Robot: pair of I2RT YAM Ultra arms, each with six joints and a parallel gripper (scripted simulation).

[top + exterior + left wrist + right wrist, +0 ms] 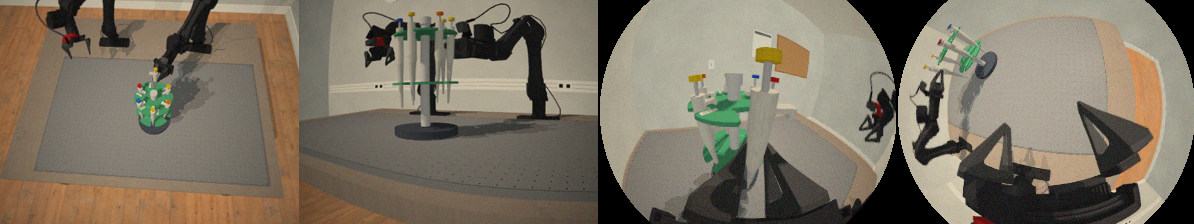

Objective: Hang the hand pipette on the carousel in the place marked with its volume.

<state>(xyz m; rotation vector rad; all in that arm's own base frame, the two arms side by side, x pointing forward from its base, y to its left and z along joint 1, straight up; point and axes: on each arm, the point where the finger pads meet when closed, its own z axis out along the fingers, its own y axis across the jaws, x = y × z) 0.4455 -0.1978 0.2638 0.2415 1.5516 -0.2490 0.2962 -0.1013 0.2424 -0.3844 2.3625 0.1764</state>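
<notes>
Now: left hand 20 mm above the pipette and 10 mm to the left of it.
</notes>
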